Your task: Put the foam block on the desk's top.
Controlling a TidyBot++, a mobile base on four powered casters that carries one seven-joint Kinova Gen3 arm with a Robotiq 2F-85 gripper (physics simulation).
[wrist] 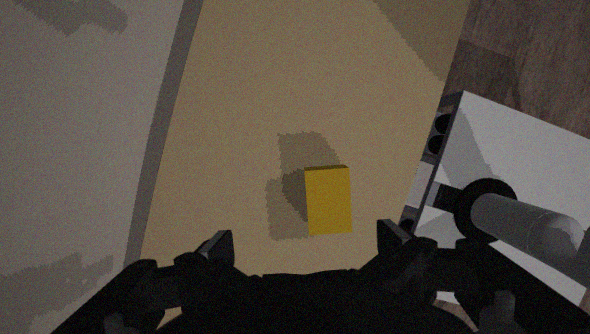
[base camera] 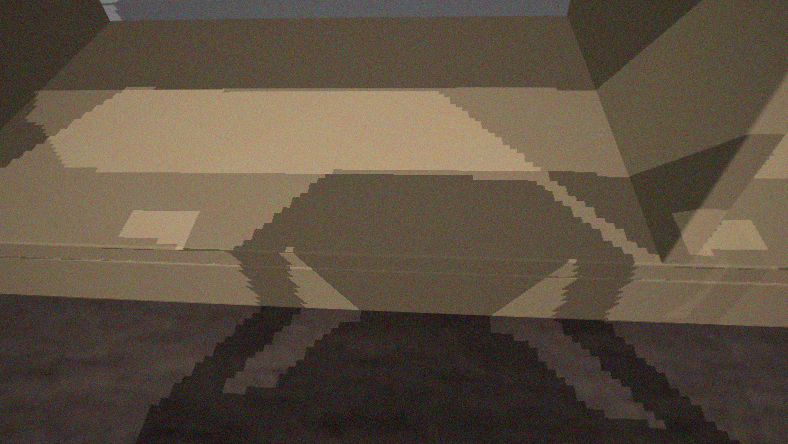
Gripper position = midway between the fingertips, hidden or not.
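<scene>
I can see a yellow foam block (wrist: 328, 197), though in the base camera view the block is out of frame. My own gripper (wrist: 304, 241) is in sight too.
</scene>
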